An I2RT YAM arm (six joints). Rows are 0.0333 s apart.
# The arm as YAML. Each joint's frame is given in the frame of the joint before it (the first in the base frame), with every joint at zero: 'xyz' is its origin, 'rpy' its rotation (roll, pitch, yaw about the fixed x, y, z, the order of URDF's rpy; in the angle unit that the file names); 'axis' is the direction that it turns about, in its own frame. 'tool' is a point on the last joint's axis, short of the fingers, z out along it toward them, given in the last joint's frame.
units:
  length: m
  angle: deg
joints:
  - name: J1
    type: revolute
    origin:
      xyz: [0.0, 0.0, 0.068]
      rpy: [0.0, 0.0, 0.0]
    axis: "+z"
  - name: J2
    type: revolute
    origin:
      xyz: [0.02, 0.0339, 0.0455]
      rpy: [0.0, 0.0, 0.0]
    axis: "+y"
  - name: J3
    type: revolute
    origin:
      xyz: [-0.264, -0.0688, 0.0]
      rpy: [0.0, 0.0, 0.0]
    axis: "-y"
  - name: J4
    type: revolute
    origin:
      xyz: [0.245, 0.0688, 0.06]
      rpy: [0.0, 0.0, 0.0]
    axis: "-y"
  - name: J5
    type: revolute
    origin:
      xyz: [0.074, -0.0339, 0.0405]
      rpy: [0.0, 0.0, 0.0]
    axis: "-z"
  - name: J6
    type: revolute
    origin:
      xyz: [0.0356, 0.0, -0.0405]
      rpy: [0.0, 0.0, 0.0]
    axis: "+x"
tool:
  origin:
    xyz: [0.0, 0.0, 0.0]
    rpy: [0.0, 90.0, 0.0]
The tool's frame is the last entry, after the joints.
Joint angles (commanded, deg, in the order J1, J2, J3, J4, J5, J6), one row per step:
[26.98 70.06 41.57 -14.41 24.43 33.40]
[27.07 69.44 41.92 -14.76 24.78 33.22]
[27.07 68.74 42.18 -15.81 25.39 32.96]
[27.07 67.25 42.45 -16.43 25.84 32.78]
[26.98 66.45 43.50 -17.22 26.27 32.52]
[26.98 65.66 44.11 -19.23 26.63 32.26]
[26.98 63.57 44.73 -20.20 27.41 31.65]
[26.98 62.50 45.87 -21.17 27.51 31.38]
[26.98 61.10 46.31 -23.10 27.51 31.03]
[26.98 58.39 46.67 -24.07 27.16 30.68]
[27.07 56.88 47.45 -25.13 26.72 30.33]
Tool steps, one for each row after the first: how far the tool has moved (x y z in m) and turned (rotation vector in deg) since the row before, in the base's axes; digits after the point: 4 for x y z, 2 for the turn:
[-0.0009 -0.0002 0.0041 -0.07 -0.65 -0.06]
[-0.0019 -0.0013 0.0029 -0.61 -0.09 -0.29]
[-0.0030 -0.0018 0.0067 0.11 -1.14 -0.23]
[-0.0004 -0.0009 0.0081 0.02 -1.05 -0.26]
[-0.0028 -0.0016 0.0038 -0.70 0.46 -0.12]
[-0.0047 -0.0029 0.0103 -0.15 -1.72 -0.25]
[-0.0020 -0.0011 0.0093 0.28 -1.11 0.07]
[-0.0049 -0.0025 0.0049 -0.33 0.11 0.19]
[-0.0077 -0.0037 0.0103 0.85 -1.75 0.47]
[-0.0047 -0.0018 0.0081 0.49 -0.96 0.63]

